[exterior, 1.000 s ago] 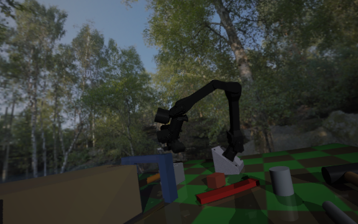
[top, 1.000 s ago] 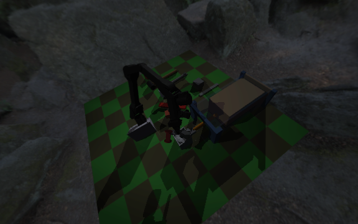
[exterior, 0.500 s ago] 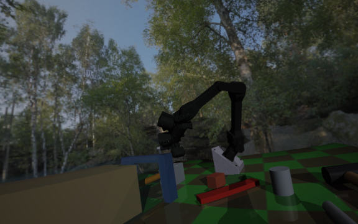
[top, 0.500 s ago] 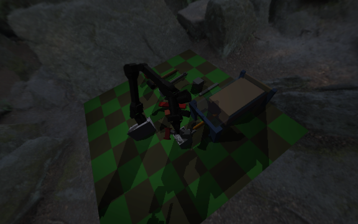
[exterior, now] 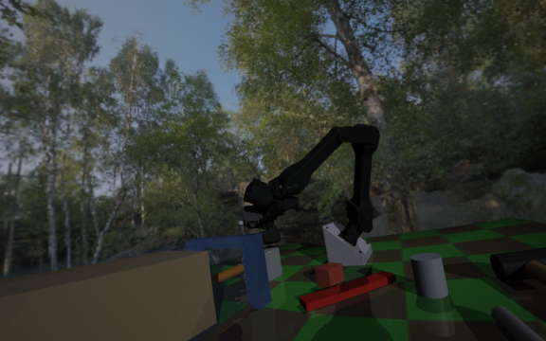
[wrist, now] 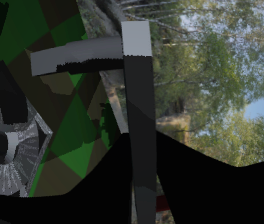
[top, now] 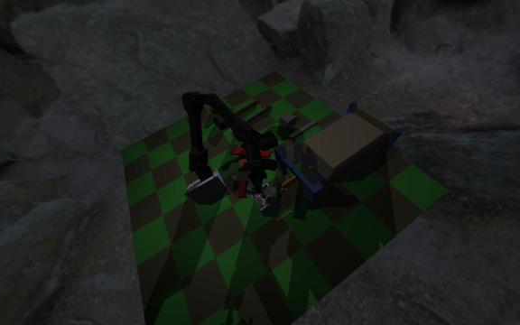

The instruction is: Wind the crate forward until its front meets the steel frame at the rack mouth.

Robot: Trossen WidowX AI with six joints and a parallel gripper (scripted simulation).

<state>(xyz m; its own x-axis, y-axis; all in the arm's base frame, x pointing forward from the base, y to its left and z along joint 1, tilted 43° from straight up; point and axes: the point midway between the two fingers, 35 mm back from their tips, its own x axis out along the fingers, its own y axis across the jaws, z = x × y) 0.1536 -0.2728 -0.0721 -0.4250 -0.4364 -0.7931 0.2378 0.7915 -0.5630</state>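
My gripper tip is now 10 mm past the winch handle, 10 mm to the right of it and 10 mm below it. The rest, counted from my gripper tip: winch: 10 mm to the left, 150 mm below; blue steel frame: 180 mm ahead, 10 mm to the left, 80 mm below; red grip: 40 mm behind, 30 mm to the left, 40 mm above.
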